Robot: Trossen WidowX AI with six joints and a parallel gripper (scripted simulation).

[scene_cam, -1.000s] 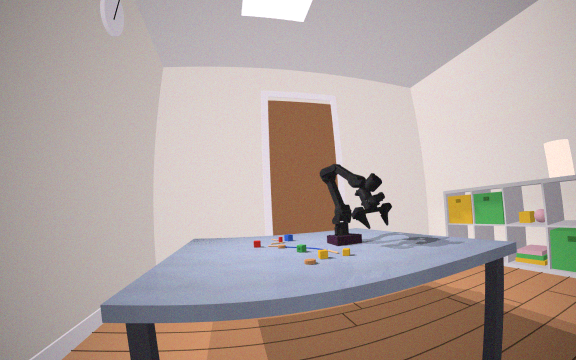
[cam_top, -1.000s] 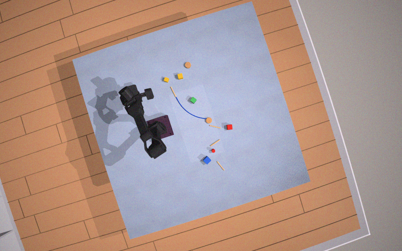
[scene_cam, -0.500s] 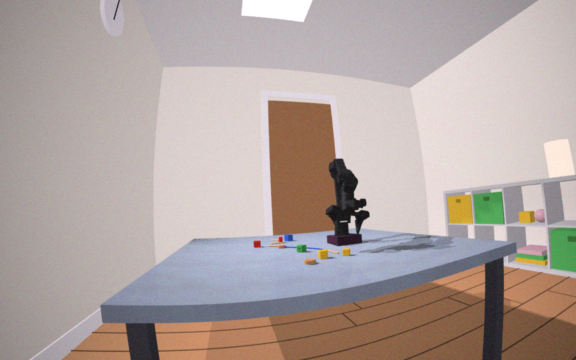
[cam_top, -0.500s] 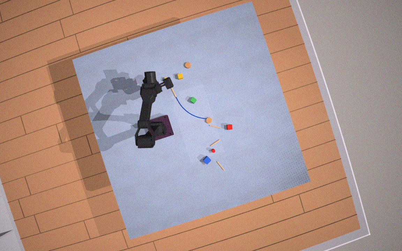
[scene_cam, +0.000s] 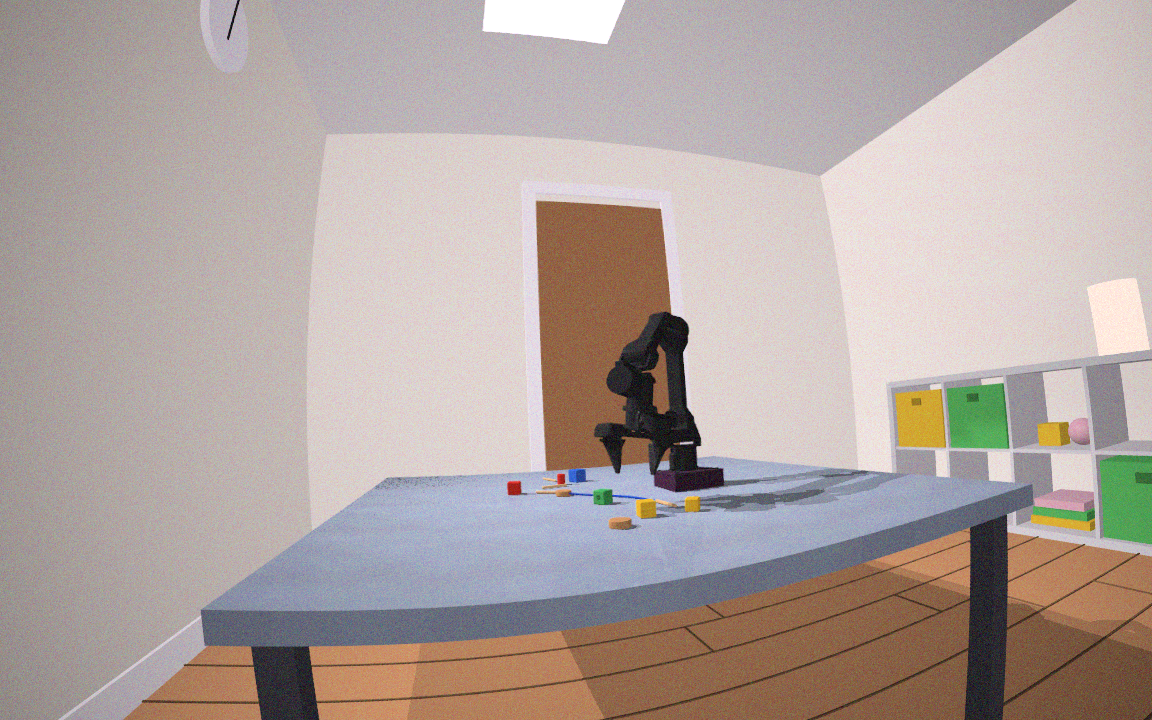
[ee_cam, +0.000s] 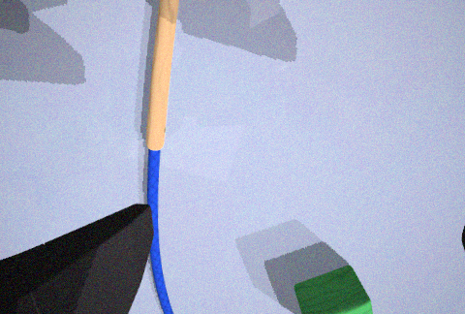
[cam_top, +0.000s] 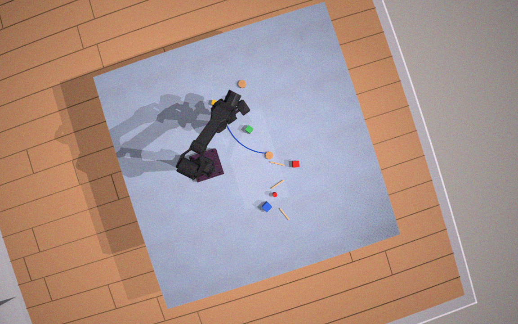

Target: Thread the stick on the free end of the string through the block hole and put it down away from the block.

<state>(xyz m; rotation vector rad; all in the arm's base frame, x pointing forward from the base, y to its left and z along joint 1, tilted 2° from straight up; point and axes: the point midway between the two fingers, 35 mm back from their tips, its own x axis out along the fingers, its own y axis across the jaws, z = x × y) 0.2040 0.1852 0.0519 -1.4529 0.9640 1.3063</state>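
The green block lies 5 cm ahead of my gripper tip, 7 cm to the right of it and 5 cm below it. The rest, counted from my gripper tip: red cube: 22 cm ahead, 32 cm to the right, 5 cm below; thin wooden stick: 5 cm behind, 1 cm to the left, 6 cm below; round wooden button: 11 cm ahead, 23 cm to the right, 6 cm below.
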